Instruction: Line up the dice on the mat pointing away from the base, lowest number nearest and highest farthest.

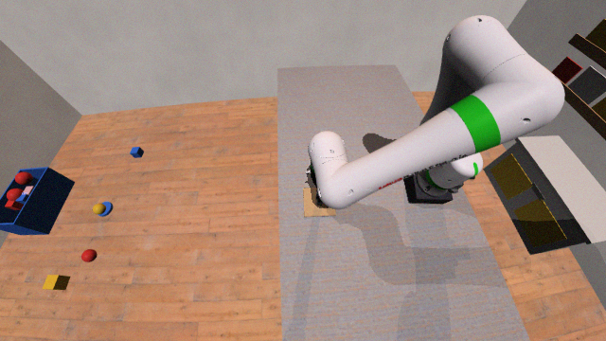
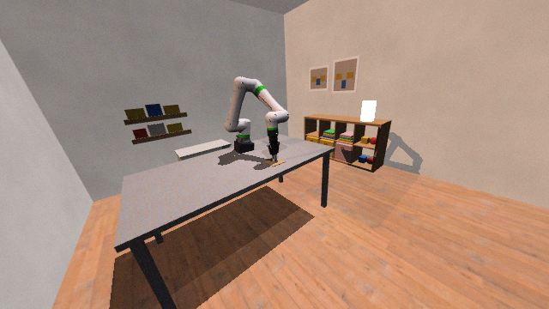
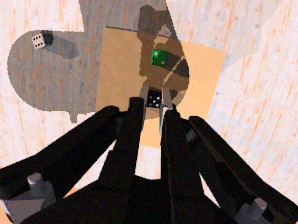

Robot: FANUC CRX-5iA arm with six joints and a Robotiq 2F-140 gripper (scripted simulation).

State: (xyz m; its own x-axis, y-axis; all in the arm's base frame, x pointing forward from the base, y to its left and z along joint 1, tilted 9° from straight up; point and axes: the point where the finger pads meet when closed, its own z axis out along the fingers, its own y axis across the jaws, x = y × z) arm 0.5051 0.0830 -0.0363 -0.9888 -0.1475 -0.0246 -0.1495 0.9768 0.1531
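Right now the black die is 3 cm below my hand. Round my hand: green die 5 cm behind, 1 cm to the right, 3 cm below; tan mat 4 cm below; white die 3 cm behind, 15 cm to the right, 3 cm below.
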